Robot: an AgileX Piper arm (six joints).
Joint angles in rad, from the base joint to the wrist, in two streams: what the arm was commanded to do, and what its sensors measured. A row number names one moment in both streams.
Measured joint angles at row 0:
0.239 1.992 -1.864 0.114 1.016 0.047
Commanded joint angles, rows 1 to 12:
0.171 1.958 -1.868 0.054 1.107 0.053
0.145 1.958 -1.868 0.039 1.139 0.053
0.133 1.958 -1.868 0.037 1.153 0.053
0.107 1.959 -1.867 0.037 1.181 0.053
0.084 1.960 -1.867 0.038 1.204 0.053
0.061 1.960 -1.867 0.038 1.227 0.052
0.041 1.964 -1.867 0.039 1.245 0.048
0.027 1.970 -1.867 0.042 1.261 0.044
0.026 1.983 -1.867 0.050 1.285 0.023
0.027 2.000 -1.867 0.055 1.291 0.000
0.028 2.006 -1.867 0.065 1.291 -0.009
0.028 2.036 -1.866 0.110 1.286 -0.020
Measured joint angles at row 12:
0.028 2.013 -1.864 0.084 1.213 0.000
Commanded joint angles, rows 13 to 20:
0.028 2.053 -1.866 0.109 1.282 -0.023
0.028 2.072 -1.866 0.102 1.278 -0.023
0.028 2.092 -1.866 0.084 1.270 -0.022
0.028 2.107 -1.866 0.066 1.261 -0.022
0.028 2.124 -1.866 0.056 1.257 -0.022
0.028 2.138 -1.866 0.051 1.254 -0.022
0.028 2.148 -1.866 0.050 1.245 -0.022
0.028 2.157 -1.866 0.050 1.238 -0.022
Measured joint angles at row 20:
0.028 2.145 -1.864 0.062 1.217 -0.009
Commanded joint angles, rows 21 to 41:
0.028 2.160 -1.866 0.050 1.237 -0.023
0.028 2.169 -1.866 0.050 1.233 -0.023
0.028 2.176 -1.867 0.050 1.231 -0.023
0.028 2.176 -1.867 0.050 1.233 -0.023
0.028 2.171 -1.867 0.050 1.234 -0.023
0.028 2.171 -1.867 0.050 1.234 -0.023
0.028 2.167 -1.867 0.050 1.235 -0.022
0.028 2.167 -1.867 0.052 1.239 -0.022
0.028 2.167 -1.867 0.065 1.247 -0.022
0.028 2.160 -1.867 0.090 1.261 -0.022
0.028 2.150 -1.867 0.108 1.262 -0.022
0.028 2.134 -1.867 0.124 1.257 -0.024
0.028 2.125 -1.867 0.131 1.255 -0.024
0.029 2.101 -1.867 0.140 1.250 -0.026
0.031 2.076 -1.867 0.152 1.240 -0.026
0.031 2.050 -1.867 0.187 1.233 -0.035
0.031 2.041 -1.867 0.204 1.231 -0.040
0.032 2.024 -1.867 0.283 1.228 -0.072
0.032 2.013 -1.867 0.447 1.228 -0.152
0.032 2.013 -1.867 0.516 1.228 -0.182
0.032 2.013 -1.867 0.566 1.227 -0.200
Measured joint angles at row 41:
0.028 2.022 -1.864 0.461 1.219 -0.142
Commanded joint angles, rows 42 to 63:
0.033 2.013 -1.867 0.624 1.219 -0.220
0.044 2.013 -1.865 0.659 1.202 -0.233
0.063 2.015 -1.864 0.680 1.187 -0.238
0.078 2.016 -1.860 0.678 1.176 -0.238
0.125 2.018 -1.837 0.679 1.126 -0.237
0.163 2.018 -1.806 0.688 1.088 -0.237
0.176 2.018 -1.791 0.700 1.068 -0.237
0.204 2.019 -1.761 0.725 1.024 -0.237
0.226 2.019 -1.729 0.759 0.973 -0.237
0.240 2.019 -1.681 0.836 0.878 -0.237
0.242 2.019 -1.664 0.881 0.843 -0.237
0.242 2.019 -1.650 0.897 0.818 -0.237
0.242 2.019 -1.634 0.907 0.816 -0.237
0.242 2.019 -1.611 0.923 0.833 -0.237
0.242 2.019 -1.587 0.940 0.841 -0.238
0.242 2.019 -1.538 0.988 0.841 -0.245
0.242 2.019 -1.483 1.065 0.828 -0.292
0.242 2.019 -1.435 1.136 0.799 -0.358
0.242 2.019 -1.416 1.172 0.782 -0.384
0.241 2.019 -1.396 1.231 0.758 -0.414
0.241 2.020 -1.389 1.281 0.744 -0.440
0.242 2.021 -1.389 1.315 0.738 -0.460
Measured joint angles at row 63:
0.240 2.023 -1.393 1.236 0.762 -0.410
